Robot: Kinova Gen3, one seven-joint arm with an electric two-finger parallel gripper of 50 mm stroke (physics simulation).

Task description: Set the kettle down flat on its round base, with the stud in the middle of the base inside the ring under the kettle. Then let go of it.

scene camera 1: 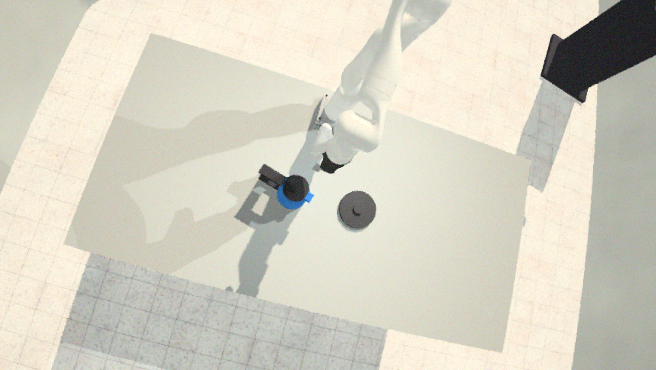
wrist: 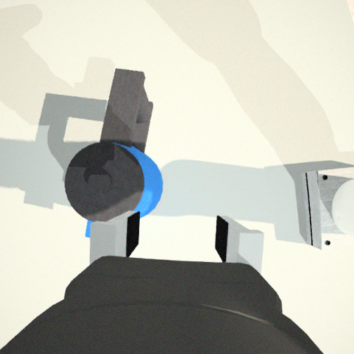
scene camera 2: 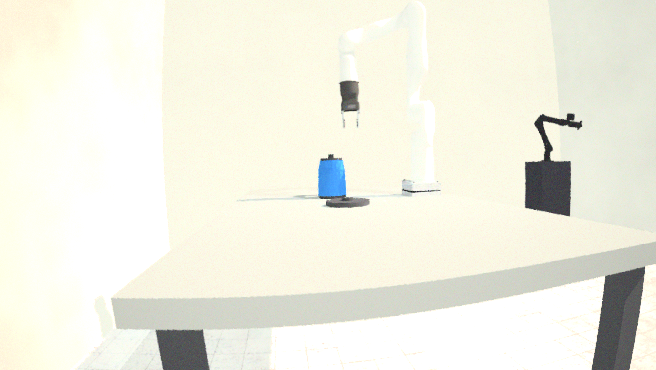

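The blue kettle (scene camera 1: 290, 202) (scene camera 2: 332, 178) (wrist: 154, 182) stands upright on the table, beside the round base. Its black lid (scene camera 1: 295, 187) (wrist: 102, 192) is on top. Its dark handle (scene camera 1: 271, 177) (wrist: 122, 110) sticks out on one side, and a small blue spout (scene camera 1: 309, 197) (wrist: 88, 229) on the other. The dark round base (scene camera 1: 357, 222) (scene camera 2: 348, 203) lies flat, with a small stud (scene camera 1: 357, 210) in its middle. The base does not show in the wrist view. The ring under the kettle is hidden. My gripper (scene camera 2: 350, 124) (wrist: 177, 229) is open and empty, pointing down, higher than the kettle's lid.
My arm's mounting plate (scene camera 2: 421, 187) (wrist: 312, 210) is on the table (scene camera 1: 435, 280) (scene camera 2: 380, 250), behind the kettle and base in the second scene view. A small black arm (scene camera 2: 544, 137) on a black pedestal (scene camera 1: 600, 55) (scene camera 2: 547, 186) stands off to the right, apart from the table.
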